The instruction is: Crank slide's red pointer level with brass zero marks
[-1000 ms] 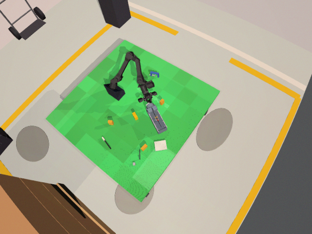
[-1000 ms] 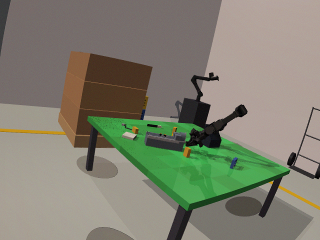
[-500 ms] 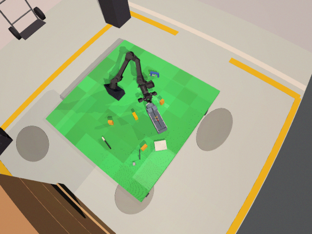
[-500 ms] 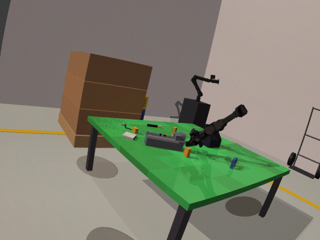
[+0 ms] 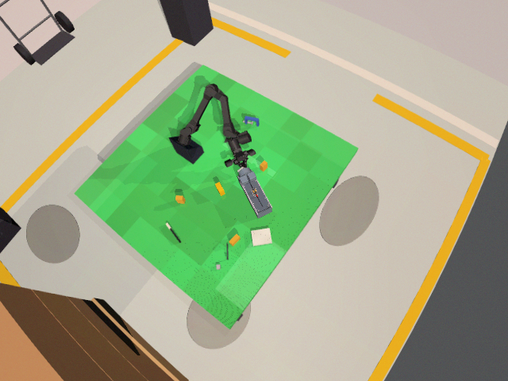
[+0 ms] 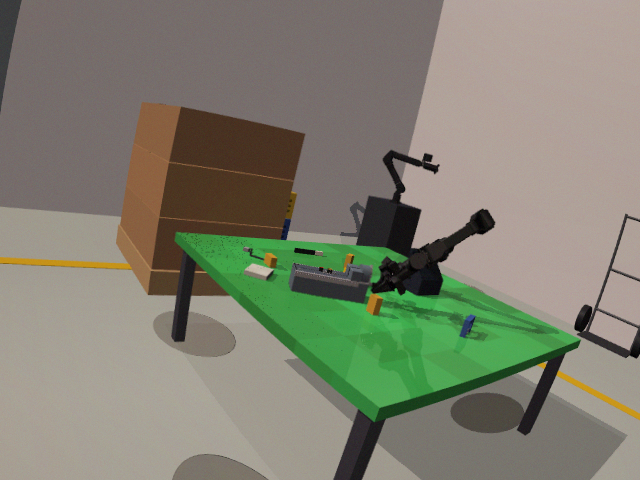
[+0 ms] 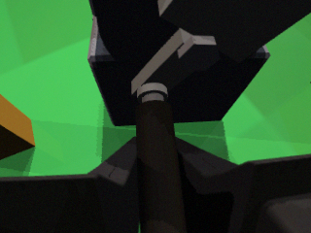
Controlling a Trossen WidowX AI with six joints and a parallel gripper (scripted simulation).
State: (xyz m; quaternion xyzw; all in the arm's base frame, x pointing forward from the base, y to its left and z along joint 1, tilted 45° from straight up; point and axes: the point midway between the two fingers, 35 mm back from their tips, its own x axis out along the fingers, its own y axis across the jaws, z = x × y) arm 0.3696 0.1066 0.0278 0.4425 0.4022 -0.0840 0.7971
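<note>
My gripper tip is 20 mm past the dark handle, 10 mm to the right of it and 30 mm below it. Also, from my gripper tip: blue bracket: 180 mm behind, 320 mm to the left; then red pointer: 160 mm ahead, 110 mm to the right, 40 mm above; then white pad: 300 mm ahead, 280 mm to the right, 30 mm below.
</note>
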